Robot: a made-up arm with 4 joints.
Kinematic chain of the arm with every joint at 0, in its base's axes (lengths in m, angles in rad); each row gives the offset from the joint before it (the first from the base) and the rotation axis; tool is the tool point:
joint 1: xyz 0 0 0.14 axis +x
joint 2: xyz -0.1 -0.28 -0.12 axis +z
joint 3: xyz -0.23 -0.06 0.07 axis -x
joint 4: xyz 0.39 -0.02 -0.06 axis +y
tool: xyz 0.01 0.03 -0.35
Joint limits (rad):
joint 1: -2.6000..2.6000
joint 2: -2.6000..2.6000
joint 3: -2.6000..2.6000
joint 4: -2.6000..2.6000
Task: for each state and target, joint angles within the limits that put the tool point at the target. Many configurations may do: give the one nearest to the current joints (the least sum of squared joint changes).
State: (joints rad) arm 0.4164 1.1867 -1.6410 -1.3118
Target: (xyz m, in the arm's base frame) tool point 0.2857 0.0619 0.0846
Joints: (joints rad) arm 0.1542 0.6317 -1.3317 -1.4243
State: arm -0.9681 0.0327 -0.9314 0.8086
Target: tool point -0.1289 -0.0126 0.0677
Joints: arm -0.7280 0.1437 -1.5119 0.4492
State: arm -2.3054 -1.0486 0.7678 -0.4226
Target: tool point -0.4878 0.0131 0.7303
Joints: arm -2.0770 -1.5437 1.0036 -0.1786
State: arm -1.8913 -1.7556 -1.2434 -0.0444
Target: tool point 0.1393 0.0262 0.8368
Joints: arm -1.8254 -1.5618 -1.2122 -0.7387
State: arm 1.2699 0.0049 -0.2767 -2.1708
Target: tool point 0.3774 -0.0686 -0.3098
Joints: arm 1.3135 -0.2477 -0.2749 -1.7120
